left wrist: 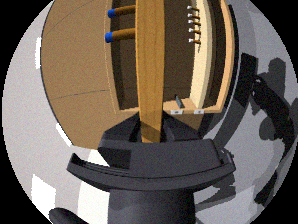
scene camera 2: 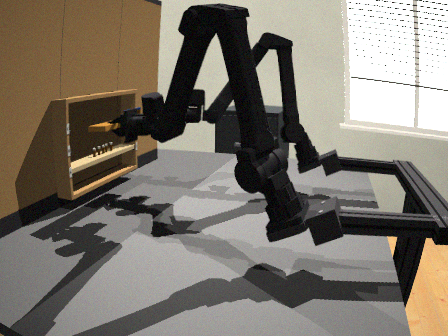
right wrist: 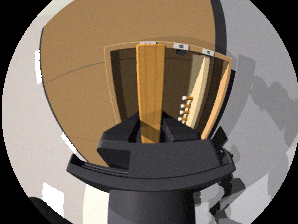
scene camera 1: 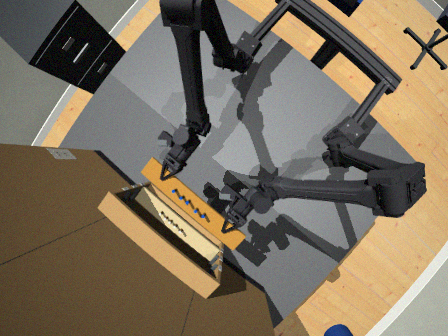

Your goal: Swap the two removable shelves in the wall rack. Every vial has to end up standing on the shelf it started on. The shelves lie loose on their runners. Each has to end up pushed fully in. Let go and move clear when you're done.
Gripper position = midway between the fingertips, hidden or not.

I see my left gripper [left wrist: 151,111], my right gripper [right wrist: 150,112], a pale shelf [scene camera 1: 145,197] and an orange shelf [scene camera 1: 213,222].
The pale shelf shows as well in the right wrist view [right wrist: 200,69]. The orange shelf shows as well in the right wrist view [right wrist: 151,58].
